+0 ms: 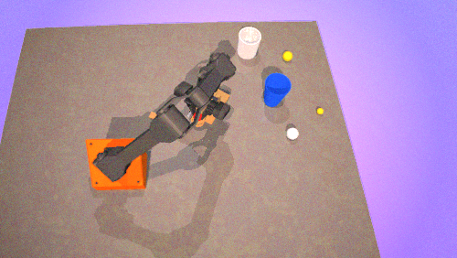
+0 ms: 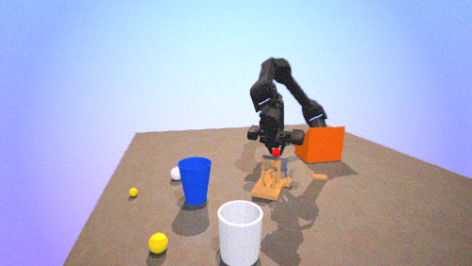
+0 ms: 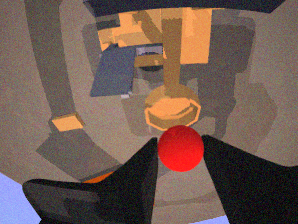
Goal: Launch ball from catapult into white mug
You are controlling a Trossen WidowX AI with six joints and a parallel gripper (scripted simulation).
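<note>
The red ball lies 1 cm above my gripper tip. Round my gripper tip: orange peg (15 cm behind, 5 cm to the left, 8 cm below); blue cup (30 cm ahead, 10 cm to the left, 6 cm below); white ball (35 cm ahead, 5 cm to the right, 6 cm below).
</note>
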